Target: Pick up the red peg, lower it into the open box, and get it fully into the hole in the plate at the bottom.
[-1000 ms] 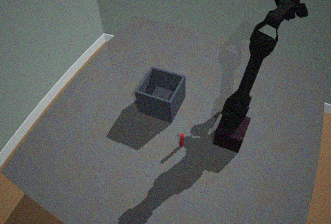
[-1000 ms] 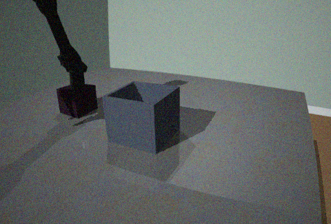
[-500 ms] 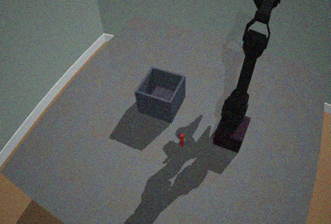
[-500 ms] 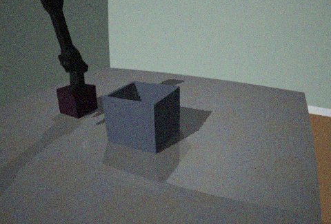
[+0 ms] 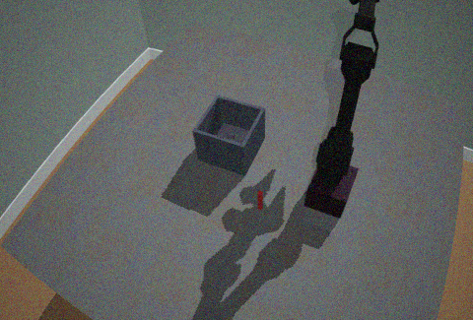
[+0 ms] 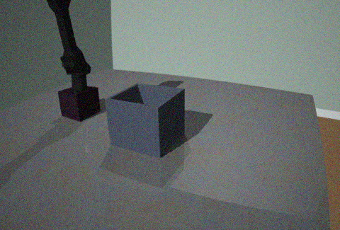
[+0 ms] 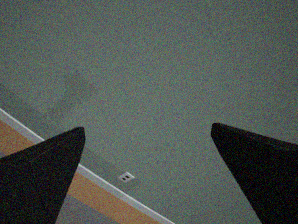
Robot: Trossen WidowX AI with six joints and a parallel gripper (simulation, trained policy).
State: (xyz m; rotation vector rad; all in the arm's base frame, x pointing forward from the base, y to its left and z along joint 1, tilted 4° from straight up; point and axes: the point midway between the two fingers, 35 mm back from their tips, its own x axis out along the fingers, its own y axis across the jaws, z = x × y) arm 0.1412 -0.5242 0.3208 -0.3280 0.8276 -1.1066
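The red peg lies 68 cm to the left of my gripper tip and 40 cm below it. The rest, counted from my gripper tip: plate (19 cm ahead, 55 cm to the left, 39 cm below).
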